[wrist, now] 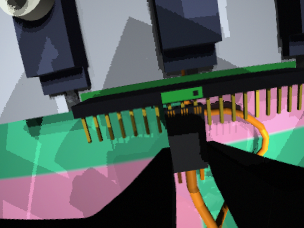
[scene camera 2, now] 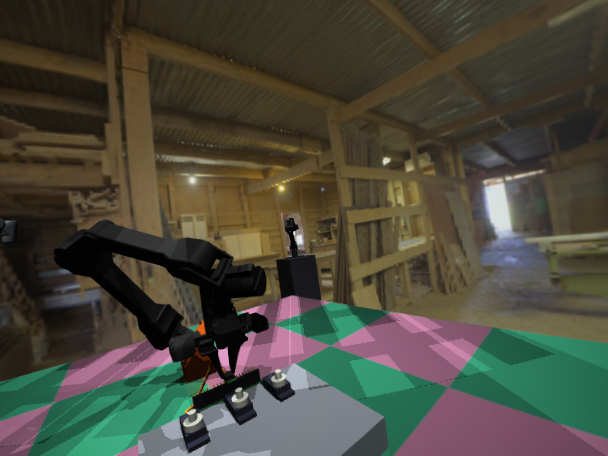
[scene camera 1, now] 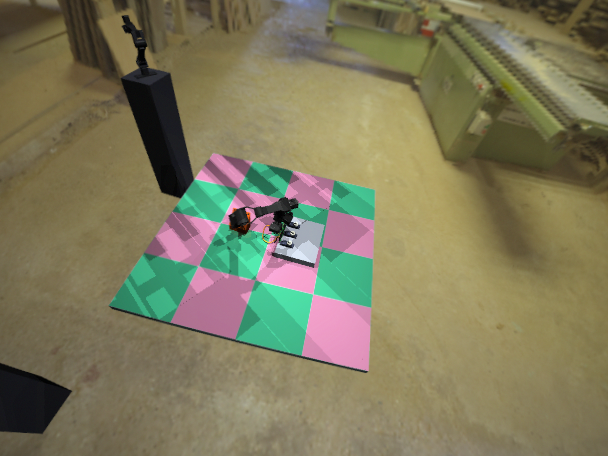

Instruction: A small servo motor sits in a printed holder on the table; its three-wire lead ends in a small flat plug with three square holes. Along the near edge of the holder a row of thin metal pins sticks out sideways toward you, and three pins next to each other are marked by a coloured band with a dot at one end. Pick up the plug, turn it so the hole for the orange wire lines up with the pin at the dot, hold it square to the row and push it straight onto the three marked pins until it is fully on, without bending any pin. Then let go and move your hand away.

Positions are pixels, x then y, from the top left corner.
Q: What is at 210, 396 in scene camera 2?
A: A pin row.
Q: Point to a grey holder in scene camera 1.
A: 306, 245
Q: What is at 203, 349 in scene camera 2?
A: The gripper.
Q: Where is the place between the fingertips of the gripper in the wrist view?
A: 188, 152
